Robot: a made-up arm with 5 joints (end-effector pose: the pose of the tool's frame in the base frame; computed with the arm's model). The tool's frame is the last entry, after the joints. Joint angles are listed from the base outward.
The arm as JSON. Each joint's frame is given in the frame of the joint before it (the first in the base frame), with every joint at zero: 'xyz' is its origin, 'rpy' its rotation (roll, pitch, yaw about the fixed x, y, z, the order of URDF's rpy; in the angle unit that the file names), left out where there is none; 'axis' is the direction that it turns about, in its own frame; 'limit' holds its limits. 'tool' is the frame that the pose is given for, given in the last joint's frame.
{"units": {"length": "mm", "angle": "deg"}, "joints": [
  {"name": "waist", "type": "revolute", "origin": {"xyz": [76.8, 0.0, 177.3]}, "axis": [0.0, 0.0, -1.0], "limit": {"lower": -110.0, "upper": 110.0}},
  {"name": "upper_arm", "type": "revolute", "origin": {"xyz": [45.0, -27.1, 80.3]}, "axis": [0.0, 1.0, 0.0], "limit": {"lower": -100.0, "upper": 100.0}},
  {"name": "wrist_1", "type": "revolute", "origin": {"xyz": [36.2, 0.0, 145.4]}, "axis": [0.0, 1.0, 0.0], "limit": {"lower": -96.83, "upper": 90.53}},
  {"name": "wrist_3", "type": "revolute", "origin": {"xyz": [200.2, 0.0, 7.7]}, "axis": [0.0, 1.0, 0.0], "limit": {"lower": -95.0, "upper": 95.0}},
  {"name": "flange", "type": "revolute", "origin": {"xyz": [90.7, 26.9, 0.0]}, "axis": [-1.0, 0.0, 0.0], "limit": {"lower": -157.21, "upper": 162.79}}
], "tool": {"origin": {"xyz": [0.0, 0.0, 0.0], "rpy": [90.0, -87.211, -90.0]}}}
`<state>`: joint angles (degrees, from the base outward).
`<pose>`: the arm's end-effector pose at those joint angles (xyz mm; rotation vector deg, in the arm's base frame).
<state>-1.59 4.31 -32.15 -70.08 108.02</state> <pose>329.7 6.8 590.0 137.57 108.18 9.73</pose>
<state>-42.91 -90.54 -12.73 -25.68 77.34</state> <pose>-77.8 -143.9 556.1 41.77 147.42 46.31</pose>
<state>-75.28 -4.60 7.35 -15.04 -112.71</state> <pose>168.1 346.6 422.8 103.44 9.76 -28.78</pose>
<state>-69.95 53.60 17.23 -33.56 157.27</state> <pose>189.7 308.7 73.3 44.57 49.04 -123.77</pose>
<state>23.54 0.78 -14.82 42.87 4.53</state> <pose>402.2 -142.0 414.8 -13.46 -60.02 -19.68</pose>
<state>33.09 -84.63 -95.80 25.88 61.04</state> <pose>-240.3 206.4 337.0 83.04 81.12 15.97</pose>
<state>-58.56 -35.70 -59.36 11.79 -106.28</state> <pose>63.9 -21.6 685.6 172.85 -18.73 -4.36</pose>
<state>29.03 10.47 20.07 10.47 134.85</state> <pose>384.3 -170.9 239.4 -55.09 -9.17 95.95</pose>
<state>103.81 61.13 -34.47 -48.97 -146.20</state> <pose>-32.3 -442.9 247.6 -47.80 114.89 67.16</pose>
